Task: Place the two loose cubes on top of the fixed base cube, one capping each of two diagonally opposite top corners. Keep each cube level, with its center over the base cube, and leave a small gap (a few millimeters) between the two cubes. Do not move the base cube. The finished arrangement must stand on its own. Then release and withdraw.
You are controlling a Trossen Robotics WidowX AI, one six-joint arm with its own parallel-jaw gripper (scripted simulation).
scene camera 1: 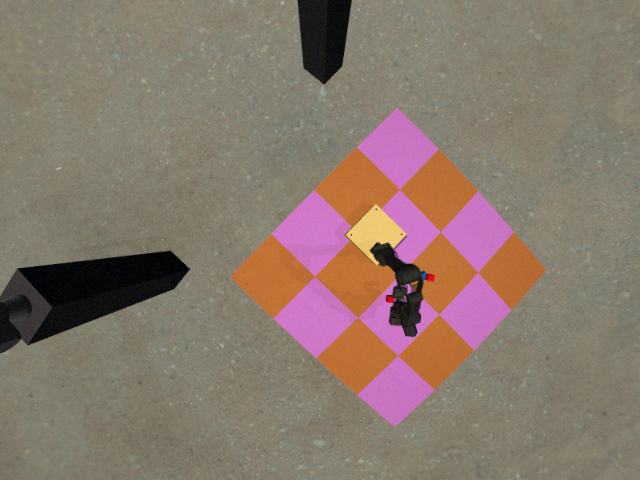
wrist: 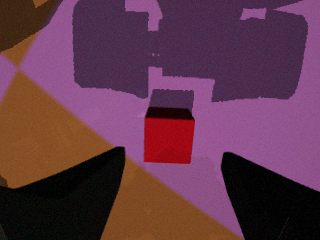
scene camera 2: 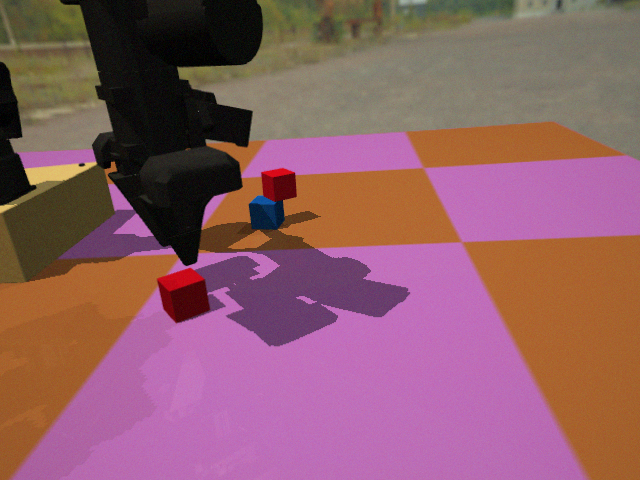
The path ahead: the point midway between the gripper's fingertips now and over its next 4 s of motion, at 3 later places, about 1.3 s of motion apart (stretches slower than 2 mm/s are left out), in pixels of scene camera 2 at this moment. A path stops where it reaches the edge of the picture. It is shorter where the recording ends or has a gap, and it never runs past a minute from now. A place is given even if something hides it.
My gripper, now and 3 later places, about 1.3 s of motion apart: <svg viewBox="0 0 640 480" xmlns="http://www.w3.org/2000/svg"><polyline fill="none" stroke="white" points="178,254 182,285 175,177 238,150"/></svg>
